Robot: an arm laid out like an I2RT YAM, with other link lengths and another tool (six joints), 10 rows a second.
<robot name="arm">
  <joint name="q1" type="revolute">
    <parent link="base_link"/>
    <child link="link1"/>
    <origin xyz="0 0 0.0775" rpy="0 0 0"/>
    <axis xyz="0 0 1"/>
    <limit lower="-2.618" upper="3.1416"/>
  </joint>
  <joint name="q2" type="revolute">
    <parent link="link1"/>
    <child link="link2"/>
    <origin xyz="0.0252 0.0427 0.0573" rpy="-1.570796 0 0"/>
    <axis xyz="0 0 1"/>
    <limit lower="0" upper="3.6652"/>
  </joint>
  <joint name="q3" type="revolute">
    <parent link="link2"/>
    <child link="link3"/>
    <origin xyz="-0.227 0 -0.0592" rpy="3.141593 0 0"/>
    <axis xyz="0 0 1"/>
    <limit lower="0" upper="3.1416"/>
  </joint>
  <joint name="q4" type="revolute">
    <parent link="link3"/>
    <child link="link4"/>
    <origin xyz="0.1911 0.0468 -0.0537" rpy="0 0 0"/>
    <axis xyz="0 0 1"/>
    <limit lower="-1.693" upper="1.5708"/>
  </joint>
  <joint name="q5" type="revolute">
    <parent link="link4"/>
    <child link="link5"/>
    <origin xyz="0.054 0.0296 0.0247" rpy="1.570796 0 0"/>
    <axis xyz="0 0 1"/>
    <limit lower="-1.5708" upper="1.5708"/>
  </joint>
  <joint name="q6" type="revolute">
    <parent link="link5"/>
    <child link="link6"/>
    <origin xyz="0.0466 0 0.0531" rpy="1.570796 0 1.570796"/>
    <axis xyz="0 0 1"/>
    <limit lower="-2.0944" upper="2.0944"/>
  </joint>
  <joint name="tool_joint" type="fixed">
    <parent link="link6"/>
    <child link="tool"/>
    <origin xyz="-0.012 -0.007 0.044" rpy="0 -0.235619 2.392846"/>
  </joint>
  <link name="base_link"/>
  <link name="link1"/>
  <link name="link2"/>
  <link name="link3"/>
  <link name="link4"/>
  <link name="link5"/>
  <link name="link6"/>
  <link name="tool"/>
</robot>
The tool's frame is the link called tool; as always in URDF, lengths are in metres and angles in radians.
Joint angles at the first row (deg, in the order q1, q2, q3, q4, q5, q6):
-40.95 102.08 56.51 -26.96 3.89 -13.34
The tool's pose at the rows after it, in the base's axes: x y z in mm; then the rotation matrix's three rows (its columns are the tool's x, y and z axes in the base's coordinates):
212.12 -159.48 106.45; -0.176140 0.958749 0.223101; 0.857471 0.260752 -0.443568; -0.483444 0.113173 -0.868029
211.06 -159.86 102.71; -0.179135 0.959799 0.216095; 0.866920 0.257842 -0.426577; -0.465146 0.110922 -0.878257
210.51 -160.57 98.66; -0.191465 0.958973 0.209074; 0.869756 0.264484 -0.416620; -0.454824 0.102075 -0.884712
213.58 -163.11 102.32; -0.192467 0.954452 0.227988; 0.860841 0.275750 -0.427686; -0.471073 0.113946 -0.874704
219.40 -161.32 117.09; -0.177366 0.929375 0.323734; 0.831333 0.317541 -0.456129; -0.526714 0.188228 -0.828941
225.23 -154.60 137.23; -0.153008 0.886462 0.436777; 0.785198 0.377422 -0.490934; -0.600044 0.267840 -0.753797
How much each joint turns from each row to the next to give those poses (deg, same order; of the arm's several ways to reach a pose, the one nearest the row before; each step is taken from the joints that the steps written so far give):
-0.44 0.70 0.26 -0.46 -0.61 0.05
-0.43 0.96 0.08 -0.18 -0.64 -0.22
-0.26 1.05 0.10 0.13 -0.13 -0.70
-0.02 -0.30 0.72 0.29 -0.16 -0.58
0.39 -4.06 -1.27 2.92 -2.10 -1.12
1.23 -5.88 -2.20 3.75 -1.90 -0.83

